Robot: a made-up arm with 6 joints. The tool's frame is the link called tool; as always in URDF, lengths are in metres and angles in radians. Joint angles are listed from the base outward. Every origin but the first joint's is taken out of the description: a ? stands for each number. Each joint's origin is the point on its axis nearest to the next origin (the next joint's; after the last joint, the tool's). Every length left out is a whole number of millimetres.
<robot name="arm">
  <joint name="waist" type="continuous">
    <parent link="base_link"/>
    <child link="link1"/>
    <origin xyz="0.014 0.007 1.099"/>
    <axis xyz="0 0 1"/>
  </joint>
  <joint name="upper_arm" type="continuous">
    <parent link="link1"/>
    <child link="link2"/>
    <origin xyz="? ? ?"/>
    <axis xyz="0 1 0"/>
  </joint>
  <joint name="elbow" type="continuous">
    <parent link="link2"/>
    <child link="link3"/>
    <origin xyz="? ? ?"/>
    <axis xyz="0 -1 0"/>
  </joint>
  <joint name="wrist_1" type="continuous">
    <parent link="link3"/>
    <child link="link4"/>
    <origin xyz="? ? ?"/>
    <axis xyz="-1 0 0"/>
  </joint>
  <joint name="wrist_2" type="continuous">
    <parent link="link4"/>
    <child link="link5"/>
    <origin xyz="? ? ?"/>
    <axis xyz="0 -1 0"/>
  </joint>
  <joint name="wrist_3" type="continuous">
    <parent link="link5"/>
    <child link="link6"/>
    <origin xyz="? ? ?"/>
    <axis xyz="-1 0 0"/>
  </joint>
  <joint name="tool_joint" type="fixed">
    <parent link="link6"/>
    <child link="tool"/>
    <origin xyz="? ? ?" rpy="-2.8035 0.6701 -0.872"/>
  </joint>
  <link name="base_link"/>
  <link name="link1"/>
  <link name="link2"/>
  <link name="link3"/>
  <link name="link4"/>
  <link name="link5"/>
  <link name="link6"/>
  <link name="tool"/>
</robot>
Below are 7 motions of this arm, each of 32 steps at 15 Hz.
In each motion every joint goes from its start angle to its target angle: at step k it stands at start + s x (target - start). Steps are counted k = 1, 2, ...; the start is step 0. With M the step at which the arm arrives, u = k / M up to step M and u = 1 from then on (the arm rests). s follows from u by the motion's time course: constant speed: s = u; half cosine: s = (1 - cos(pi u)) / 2; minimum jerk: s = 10 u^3 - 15 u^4 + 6 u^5.
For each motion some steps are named. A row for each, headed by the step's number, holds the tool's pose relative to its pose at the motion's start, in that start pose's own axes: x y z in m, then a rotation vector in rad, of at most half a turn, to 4 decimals.
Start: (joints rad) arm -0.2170 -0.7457 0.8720 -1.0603 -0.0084 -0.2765
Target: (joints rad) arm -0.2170 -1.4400 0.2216 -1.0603 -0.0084 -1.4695
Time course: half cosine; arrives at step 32
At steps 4, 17, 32:
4: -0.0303 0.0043 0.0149 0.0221 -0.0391 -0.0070
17: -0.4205 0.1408 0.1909 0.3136 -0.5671 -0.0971
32: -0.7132 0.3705 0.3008 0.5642 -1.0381 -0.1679

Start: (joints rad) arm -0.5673 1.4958 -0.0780 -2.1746 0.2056 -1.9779
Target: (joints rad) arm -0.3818 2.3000 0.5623 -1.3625 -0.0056 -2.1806
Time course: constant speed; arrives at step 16
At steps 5, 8, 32:
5: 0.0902 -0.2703 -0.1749 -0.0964 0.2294 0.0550
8: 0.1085 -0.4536 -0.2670 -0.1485 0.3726 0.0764
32: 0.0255 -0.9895 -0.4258 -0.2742 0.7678 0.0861

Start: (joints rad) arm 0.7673 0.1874 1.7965 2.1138 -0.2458 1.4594
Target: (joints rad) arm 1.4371 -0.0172 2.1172 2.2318 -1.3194 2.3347
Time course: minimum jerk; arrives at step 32
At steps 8, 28, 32:
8: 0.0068 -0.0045 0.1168 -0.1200 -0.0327 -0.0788
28: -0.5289 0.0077 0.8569 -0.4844 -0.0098 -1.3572
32: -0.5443 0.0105 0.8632 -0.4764 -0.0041 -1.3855

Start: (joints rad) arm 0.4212 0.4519 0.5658 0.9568 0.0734 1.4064
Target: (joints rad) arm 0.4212 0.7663 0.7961 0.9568 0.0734 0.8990
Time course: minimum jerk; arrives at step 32
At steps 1, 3, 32:
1: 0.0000 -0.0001 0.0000 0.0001 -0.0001 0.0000
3: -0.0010 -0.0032 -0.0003 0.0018 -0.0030 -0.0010
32: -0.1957 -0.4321 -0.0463 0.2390 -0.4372 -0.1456

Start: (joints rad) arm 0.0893 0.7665 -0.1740 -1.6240 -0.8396 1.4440
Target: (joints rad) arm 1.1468 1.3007 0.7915 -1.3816 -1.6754 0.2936
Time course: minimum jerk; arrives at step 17
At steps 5, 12, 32:
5: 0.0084 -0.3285 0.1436 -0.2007 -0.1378 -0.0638
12: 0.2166 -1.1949 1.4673 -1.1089 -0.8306 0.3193
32: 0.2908 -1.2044 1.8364 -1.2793 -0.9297 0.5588

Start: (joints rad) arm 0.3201 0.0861 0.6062 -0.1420 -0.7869 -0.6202
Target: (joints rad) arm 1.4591 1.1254 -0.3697 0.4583 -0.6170 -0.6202
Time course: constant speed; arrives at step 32
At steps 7, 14, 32:
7: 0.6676 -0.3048 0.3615 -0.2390 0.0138 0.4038
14: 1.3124 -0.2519 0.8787 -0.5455 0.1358 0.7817
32: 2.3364 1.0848 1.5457 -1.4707 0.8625 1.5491

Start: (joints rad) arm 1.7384 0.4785 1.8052 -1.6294 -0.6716 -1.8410
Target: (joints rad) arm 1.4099 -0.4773 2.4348 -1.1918 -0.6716 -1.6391
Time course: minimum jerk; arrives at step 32
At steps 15, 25, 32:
15: 0.9569 0.7792 0.3939 -0.5575 0.5365 0.3693
25: 1.6221 1.9188 0.0177 -1.2259 1.0249 0.7840
32: 1.6615 2.0884 -0.0956 -1.3319 1.0810 0.8519

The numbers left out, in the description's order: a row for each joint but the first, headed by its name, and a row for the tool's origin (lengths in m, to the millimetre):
upper_arm: 0.217 0.011 0
elbow: 0.018 0 1.2
wrist_1: 1.049 0 0.227
wrist_2: 0 -0.019 -0.005
wrist_3: 0.327 0 -0.01
tool: 0 0.016 -0.006

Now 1 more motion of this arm.
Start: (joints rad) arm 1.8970 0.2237 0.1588 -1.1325 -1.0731 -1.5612
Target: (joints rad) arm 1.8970 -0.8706 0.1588 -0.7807 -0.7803 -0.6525
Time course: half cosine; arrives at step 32
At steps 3, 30, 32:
3: 0.0146 0.0384 0.0125 -0.0333 0.0301 -0.0049
30: 0.5992 1.7792 -0.4063 -1.4270 1.2894 -0.6500
32: 0.6031 1.7935 -0.4196 -1.4387 1.3001 -0.6618

